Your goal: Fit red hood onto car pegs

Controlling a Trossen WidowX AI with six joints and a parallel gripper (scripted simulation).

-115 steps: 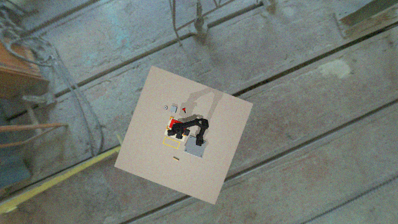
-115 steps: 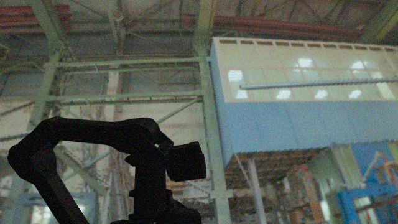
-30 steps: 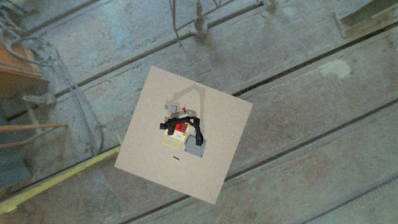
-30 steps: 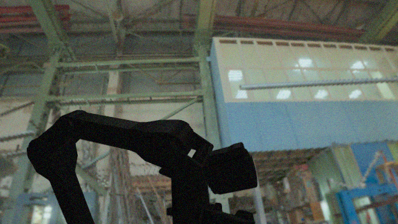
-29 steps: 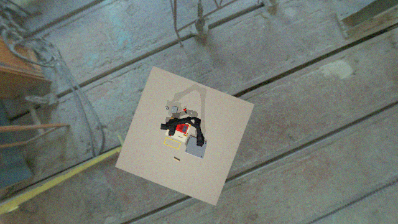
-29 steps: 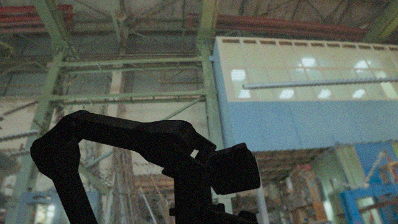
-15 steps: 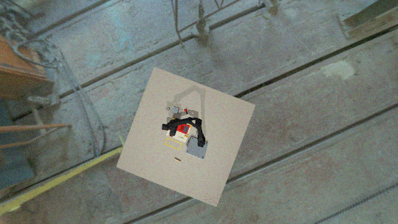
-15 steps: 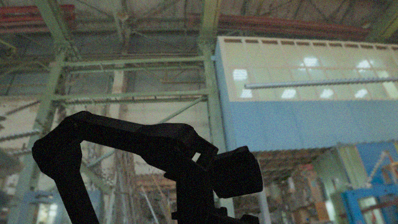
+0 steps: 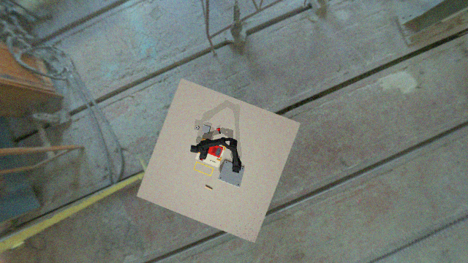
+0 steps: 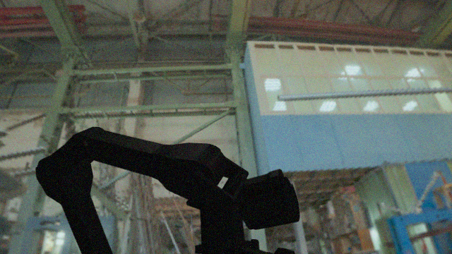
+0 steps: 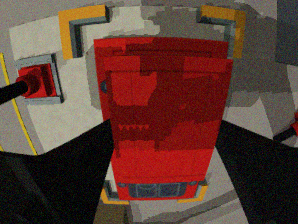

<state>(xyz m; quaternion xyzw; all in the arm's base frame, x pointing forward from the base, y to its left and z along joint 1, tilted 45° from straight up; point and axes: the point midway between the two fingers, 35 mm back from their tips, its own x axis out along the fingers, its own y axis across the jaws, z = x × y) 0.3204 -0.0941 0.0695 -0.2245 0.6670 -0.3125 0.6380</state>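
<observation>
Right now the jig is 3 cm behind my gripper tip, 3 cm to the left of it and 4 cm below it. Also, from my gripper tip: small brown piece (12 cm behind, 39 cm to the left, 3 cm below); red hood (1 cm above); small grey block (7 cm ahead, 17 cm to the right, 3 cm below).
</observation>
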